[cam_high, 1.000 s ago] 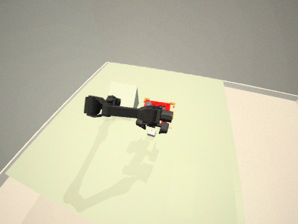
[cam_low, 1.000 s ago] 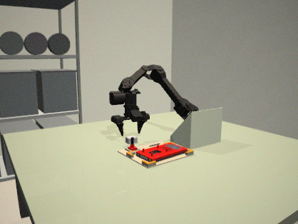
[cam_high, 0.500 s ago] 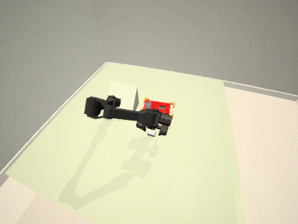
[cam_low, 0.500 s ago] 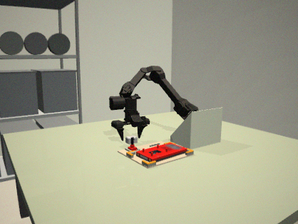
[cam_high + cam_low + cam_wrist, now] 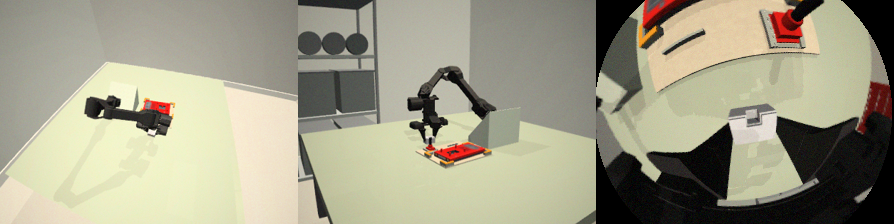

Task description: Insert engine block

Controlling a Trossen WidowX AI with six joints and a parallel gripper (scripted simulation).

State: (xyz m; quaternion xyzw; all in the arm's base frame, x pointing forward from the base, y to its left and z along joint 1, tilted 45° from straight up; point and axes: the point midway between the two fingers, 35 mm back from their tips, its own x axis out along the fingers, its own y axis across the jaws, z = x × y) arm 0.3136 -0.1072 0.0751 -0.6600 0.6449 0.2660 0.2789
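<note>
Right now the black upright peg is 50 mm ahead of my gripper tip, 110 mm to the left of it and 20 mm above it. Also, from my gripper tip: grey engine block: 10 mm above.
</note>
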